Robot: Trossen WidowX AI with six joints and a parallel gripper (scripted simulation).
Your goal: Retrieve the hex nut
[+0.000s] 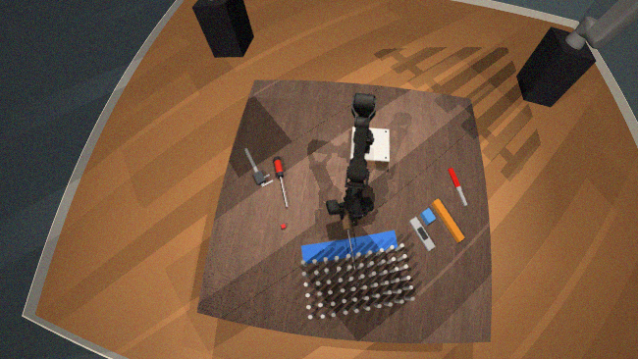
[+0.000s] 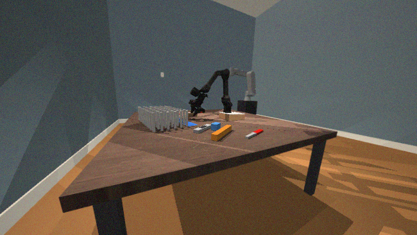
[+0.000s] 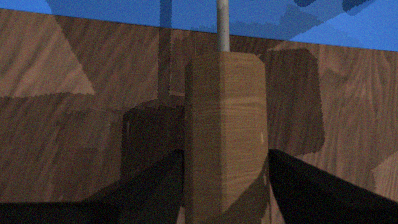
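The blue taped strip is 11 cm ahead of my gripper tip, 4 cm to the left of it and 4 cm below it. From my gripper tip the other things lie so: small red cube (7 cm ahead, 26 cm to the right, 3 cm below); wooden-handled tool (10 cm ahead, 3 cm to the left, 1 cm below); grey block (1 cm ahead, 34 cm to the left, 2 cm below).
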